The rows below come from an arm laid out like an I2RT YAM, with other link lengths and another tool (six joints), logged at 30 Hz.
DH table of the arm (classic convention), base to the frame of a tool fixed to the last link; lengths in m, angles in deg. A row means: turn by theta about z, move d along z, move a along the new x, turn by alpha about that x. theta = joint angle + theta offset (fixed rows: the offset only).
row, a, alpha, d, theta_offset
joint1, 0.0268, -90, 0.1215, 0
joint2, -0.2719, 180, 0, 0
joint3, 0.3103, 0, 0, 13.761
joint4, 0.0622, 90, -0.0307, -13.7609
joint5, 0, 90, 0.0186, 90
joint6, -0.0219, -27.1, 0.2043, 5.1
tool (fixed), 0, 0, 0.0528, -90
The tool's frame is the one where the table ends.
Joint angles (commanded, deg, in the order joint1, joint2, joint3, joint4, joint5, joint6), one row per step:
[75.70 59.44 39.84 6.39 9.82 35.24]
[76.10 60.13 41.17 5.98 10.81 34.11]
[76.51 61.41 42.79 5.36 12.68 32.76]
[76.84 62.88 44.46 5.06 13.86 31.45]
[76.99 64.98 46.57 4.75 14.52 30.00]
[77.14 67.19 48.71 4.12 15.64 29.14]
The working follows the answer.
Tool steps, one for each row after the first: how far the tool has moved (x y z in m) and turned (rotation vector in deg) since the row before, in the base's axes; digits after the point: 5 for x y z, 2 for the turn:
[0.00167 0.00271 0.00575 -0.29 -1.27 -0.31]
[0.00559 0.00286 0.00274 -0.94 -1.53 -1.11]
[0.00355 0.00464 0.00324 -0.74 -1.38 -0.52]
[0.00345 0.00728 0.00218 -0.98 -1.33 -0.16]
[0.00523 0.00652 -0.00005 -1.14 -0.84 -0.74]

Tool pose at each row, in the base's axes (x y z in m, rotation vector in deg; rounded; the steps above come from the unrounded poses):
[0.10424 0.48841 0.22985 -118.41 -42.27 -27.97]
[0.10591 0.49112 0.23560 -118.69 -42.82 -29.42]
[0.11150 0.49398 0.23834 -119.90 -42.97 -31.43]
[0.11505 0.49862 0.24158 -120.65 -43.54 -33.02]
[0.11850 0.50590 0.24375 -121.43 -44.55 -34.30]
[0.12374 0.51242 0.24370 -122.72 -44.78 -35.32]

